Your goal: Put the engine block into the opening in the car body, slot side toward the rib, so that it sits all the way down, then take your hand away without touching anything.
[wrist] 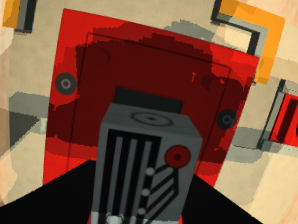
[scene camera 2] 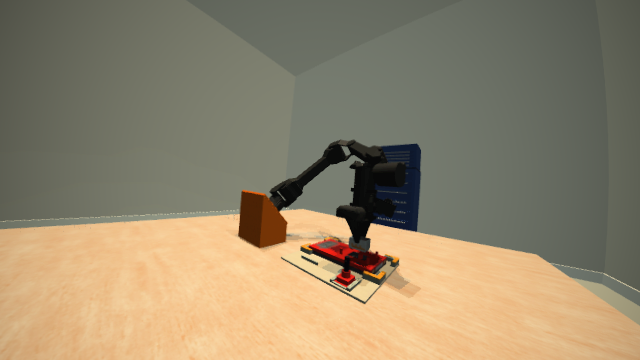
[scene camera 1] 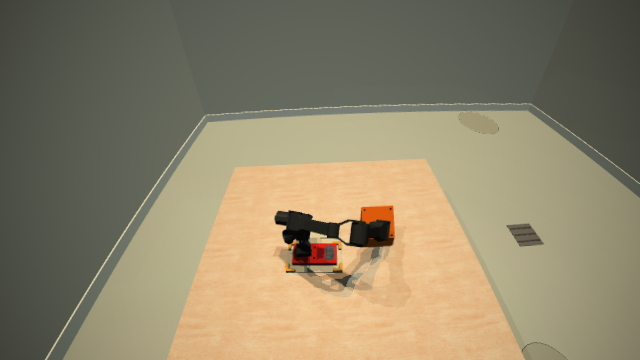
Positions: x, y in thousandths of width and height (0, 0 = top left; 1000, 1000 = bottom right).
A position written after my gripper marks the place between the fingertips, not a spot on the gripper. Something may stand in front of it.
My gripper (scene camera 2: 562, 671) holds an engine block (wrist: 492, 708). I also see a car body (scene camera 2: 523, 699).
The car body is seen too in the wrist view (wrist: 334, 275) and in scene camera 1 (scene camera 1: 504, 707). My gripper shows as well in the wrist view (wrist: 471, 792). Scene camera 1 does not show the engine block, which is hidden by my gripper.
